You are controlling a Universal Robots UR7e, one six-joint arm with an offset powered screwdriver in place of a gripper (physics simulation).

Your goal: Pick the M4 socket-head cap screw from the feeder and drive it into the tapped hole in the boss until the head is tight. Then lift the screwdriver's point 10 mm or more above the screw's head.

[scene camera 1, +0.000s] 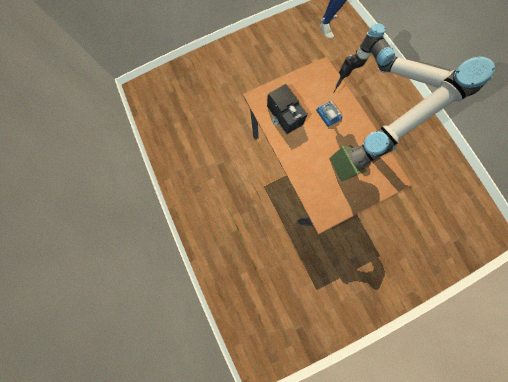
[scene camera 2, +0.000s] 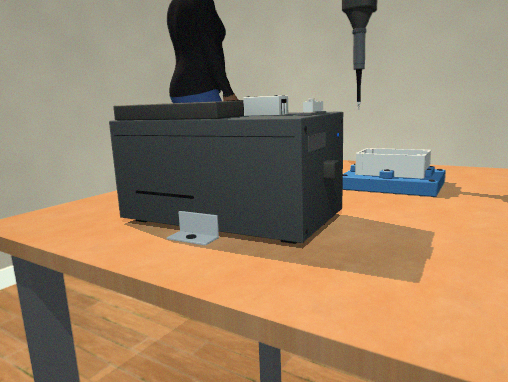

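My screwdriver (scene camera 1: 335,92) (scene camera 2: 358,102) hangs upright in scene camera 2, its bit pointing down with a small silver screw (scene camera 2: 358,106) at the tip. The tip is in the air, apart from the feeder and higher than the white open-topped housing (scene camera 1: 331,112) (scene camera 2: 392,164). The housing sits in a blue fixture (scene camera 2: 400,185) on the table. In scene camera 2 the tip appears above the housing's left end. The black feeder (scene camera 1: 285,101) (scene camera 2: 210,170) stands beside the fixture, with a small white pickup block (scene camera 2: 313,106) on top. The boss and its tapped hole cannot be made out inside the housing.
A white block (scene camera 2: 265,106) also sits on the feeder. A grey angle bracket (scene camera 2: 199,226) stands at its foot. The arm's base joins a green block (scene camera 1: 344,164) on the wooden table (scene camera 1: 312,185) (scene camera 2: 465,280). A person (scene camera 1: 330,17) (scene camera 2: 195,50) stands beyond the table.
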